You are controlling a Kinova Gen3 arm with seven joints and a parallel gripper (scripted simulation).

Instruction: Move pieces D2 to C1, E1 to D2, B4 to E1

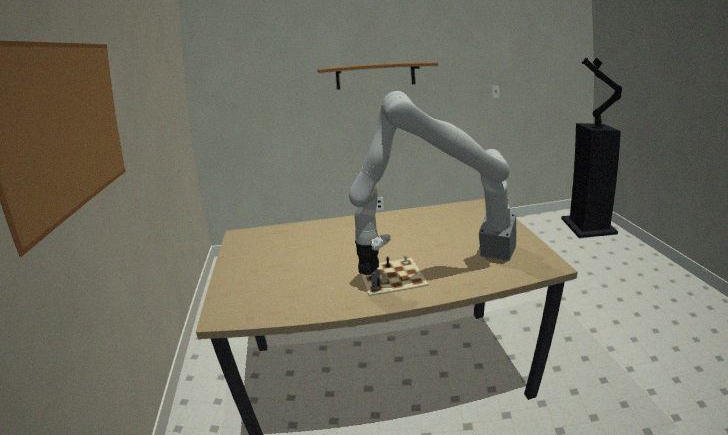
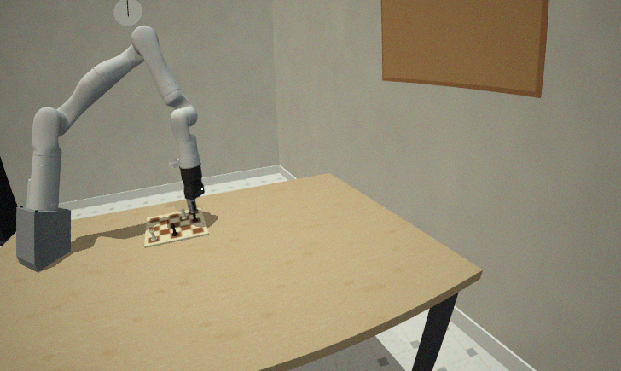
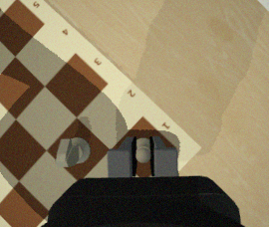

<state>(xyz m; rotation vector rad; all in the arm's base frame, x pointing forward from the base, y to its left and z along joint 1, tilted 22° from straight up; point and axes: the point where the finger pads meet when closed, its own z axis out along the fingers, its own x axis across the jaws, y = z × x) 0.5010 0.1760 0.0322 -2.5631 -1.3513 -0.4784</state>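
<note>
The white piece is 40 mm to the right of my hand, 30 mm behind it and 10 mm below it. The rest, counted from my hand: chessboard (90 mm to the right, 60 mm behind, 30 mm below).
</note>
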